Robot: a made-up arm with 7 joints.
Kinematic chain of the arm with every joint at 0, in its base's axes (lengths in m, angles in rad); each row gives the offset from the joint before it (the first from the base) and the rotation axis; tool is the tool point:
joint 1: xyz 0 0 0 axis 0 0.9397 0.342
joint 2: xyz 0 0 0 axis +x
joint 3: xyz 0 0 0 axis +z
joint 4: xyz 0.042 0 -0.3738 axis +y
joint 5: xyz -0.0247 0 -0.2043 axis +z
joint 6: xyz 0 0 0 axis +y
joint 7: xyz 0 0 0 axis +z
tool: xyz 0 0 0
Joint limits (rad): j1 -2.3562..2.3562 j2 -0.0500..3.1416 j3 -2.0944..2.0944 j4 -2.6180..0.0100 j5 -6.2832..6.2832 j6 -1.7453..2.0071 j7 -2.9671..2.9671
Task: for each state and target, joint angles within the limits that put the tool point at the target. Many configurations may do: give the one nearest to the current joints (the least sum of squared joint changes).
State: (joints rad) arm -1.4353 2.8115 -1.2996 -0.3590 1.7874 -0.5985 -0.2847
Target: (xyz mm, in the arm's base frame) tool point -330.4 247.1 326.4
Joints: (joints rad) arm -1.2490 3.1416 -1.0648 -1.1592 1.7874 -0.5985 -0.2847
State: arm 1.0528 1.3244 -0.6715 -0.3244 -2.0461 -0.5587 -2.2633
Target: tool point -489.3 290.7 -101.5
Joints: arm 1.3465 0.9164 -0.7695 -0.4720 -2.0461 -0.5587 -2.2633
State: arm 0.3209 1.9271 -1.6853 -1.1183 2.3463 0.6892 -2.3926
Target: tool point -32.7 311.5 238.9
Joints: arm 0.4609 2.7797 -1.9204 -1.9892 2.3463 0.6892 -2.3926
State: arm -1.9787 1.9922 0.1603 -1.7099 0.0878 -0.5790 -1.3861
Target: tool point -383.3 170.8 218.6
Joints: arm -1.7876 2.6564 0.4011 -1.5414 0.0878 -0.5790 -1.3861
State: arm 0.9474 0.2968 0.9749 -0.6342 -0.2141 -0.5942 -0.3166
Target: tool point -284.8 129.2 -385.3
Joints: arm 0.9500 -0.0500 0.8076 -1.3880 -0.2141 -0.5942 -0.3166
